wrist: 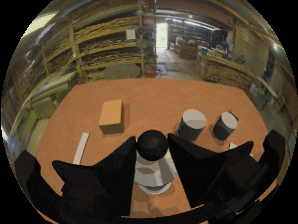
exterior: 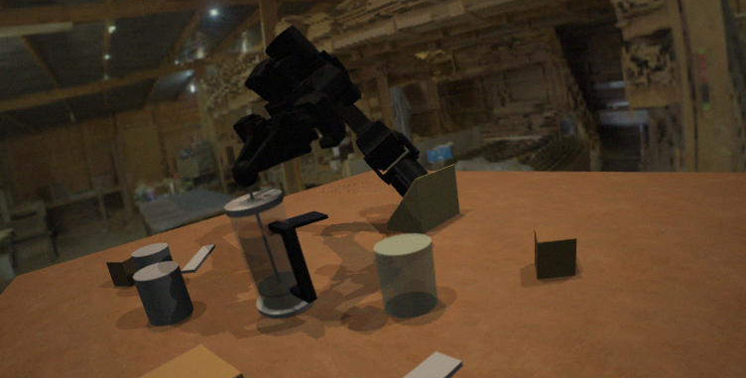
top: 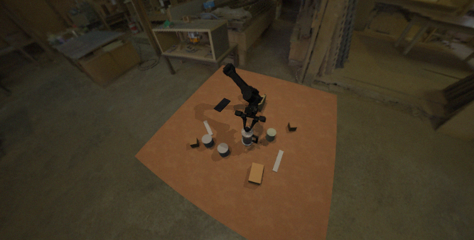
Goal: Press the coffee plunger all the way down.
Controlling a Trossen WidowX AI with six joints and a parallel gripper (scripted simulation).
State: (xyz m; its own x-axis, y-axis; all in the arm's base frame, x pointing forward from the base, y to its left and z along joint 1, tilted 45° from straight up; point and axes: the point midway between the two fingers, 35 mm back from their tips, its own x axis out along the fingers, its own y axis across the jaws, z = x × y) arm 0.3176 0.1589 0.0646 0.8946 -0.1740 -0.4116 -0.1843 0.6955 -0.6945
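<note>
Now: the coffee press 9 cm below my gripper tip, 2 cm behind it and 1 cm to the left of it. From my gripper tip the other things lie so: pale green cylinder: 14 cm below, 13 cm to the left, 12 cm behind; black plate: 36 cm to the right, 22 cm behind, 18 cm below.
</note>
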